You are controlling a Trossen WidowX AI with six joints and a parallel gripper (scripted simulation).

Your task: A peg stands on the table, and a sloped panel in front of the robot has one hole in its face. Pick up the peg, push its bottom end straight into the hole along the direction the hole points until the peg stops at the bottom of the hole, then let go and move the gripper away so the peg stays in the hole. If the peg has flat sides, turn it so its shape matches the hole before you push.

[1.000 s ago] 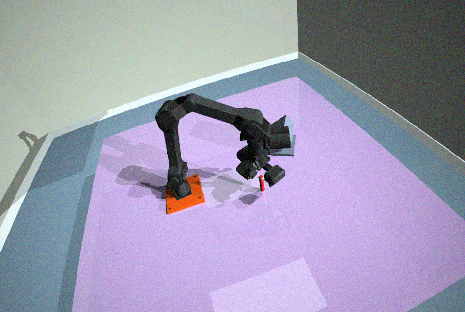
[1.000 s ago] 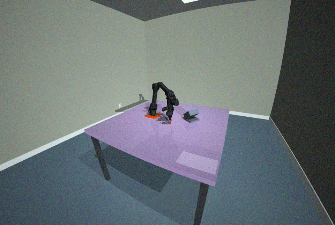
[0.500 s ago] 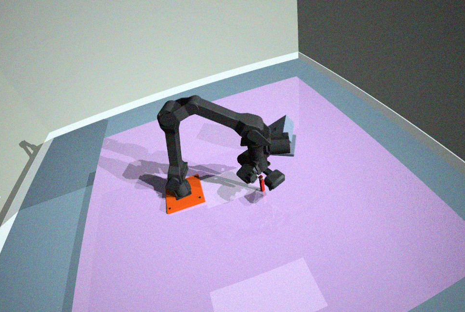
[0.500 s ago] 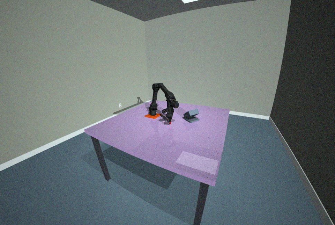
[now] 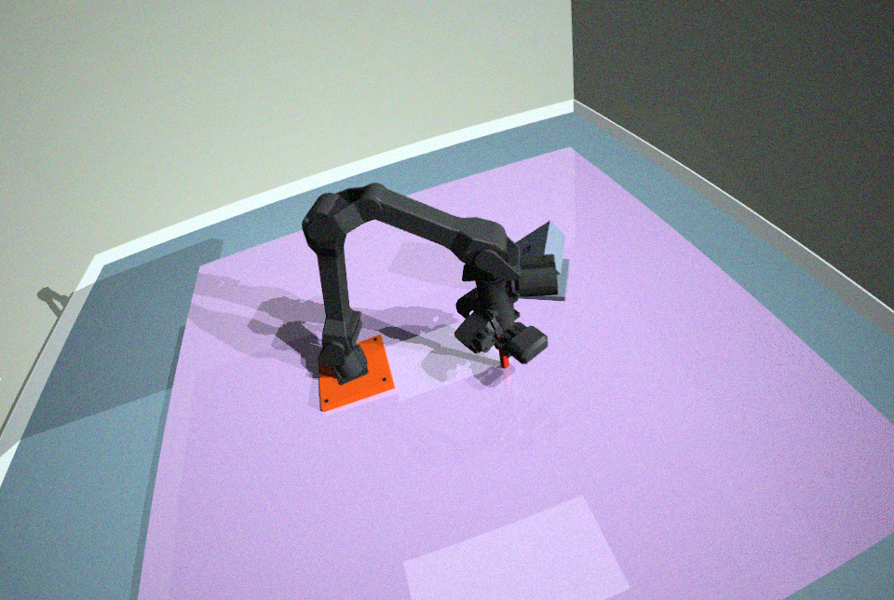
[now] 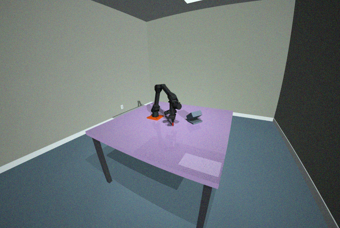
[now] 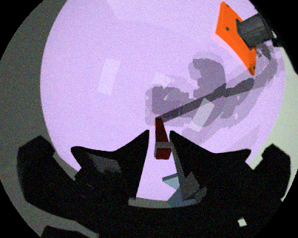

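Now: gripper tip 170 mm short of the grey sloped panel, 190 mm to the right of it and 30 mm below it. The rest, counted from my gripper tip: red peg 20 mm above.
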